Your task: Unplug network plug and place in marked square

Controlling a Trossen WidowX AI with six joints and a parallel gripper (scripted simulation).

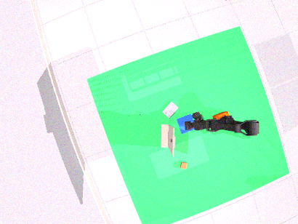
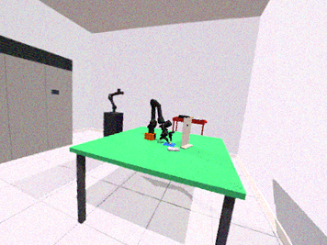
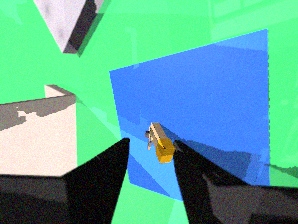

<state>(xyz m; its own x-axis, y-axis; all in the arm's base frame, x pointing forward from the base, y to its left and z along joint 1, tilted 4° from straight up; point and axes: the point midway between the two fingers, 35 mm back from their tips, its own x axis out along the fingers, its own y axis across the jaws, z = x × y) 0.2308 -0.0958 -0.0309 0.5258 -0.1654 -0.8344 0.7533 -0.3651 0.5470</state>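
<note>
The yellow network plug lies 10 mm below my gripper tip. The rest, counted from my gripper tip: flat white tile (50 mm ahead, 150 mm to the right, 10 mm below); then blue marked square (10 mm behind, 20 mm below); then upright panel (160 mm ahead, 10 mm to the left, 120 mm above).
</note>
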